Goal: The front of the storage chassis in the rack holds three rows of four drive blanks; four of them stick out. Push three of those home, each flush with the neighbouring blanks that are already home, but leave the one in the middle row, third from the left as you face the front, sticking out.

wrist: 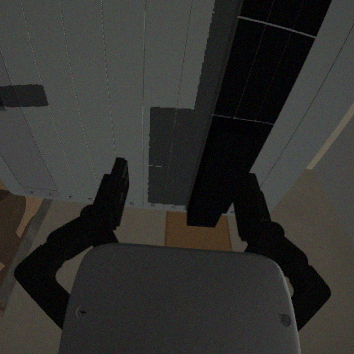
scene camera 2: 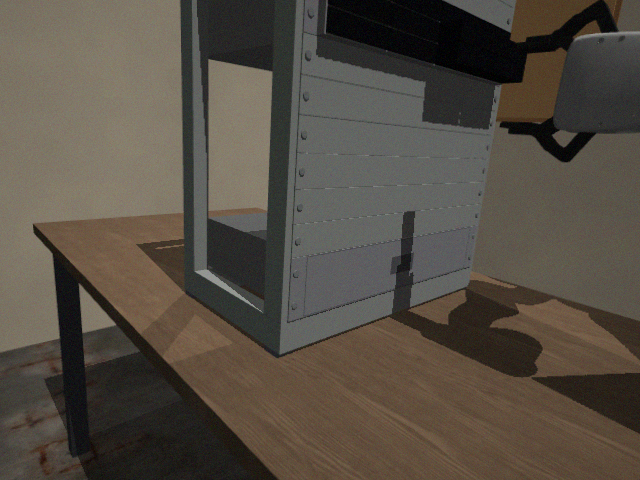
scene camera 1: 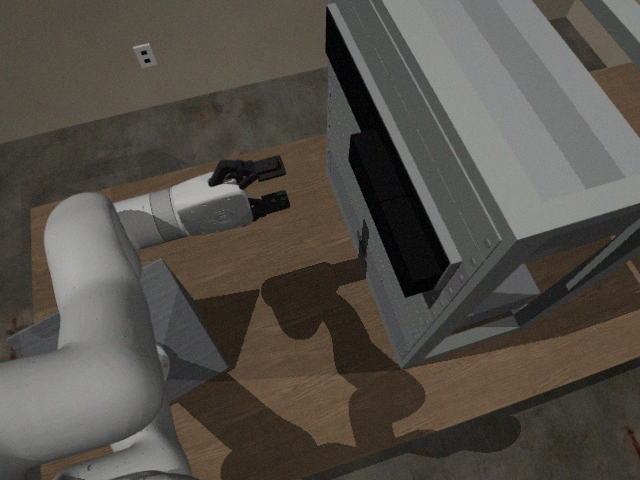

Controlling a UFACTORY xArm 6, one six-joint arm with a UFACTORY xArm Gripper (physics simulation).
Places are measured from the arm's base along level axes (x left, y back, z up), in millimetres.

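Pixels of known places: gripper, fingertip midpoint: (wrist: 184,177) (scene camera 2: 511,87) (scene camera 1: 285,182).
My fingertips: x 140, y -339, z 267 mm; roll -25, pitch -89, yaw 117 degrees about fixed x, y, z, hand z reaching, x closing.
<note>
Ahead of a thing's pixels: the offset from my fingertips to its top centre. "spot": to the spot under its first point. Level surfaces: height alone.
The black storage chassis @[spot: dx +93, dy -125, dz +90 mm] (scene camera 1: 350,77) (scene camera 2: 382,23) (wrist: 275,55) is set in the upper part of the rack. A dark block of drive blanks (scene camera 1: 405,227) (scene camera 2: 478,51) (wrist: 222,160) sticks out across its right half as one faces the front, with a seam across it in the first scene view. The block is too dark to tell its rows apart. My gripper (scene camera 1: 283,184) (scene camera 2: 512,85) (wrist: 184,177) is open and empty. It stands off in front of the rack, its fingers one above the other. The upper finger overlaps the block's end in the second scene view; the first shows a gap.
The grey rack (scene camera 1: 573,217) (scene camera 2: 281,206) stands on the wooden table @[dz -372 mm] (scene camera 1: 310,227) (scene camera 2: 361,392). Plain panels @[spot: dx +52, dy -140, dz -72 mm] (scene camera 2: 392,139) (wrist: 125,75) lie below the chassis. A grey base plate (scene camera 1: 180,320) lies under the arm. An orange-brown board (scene camera 2: 529,103) (wrist: 172,232) hangs on the wall behind.
</note>
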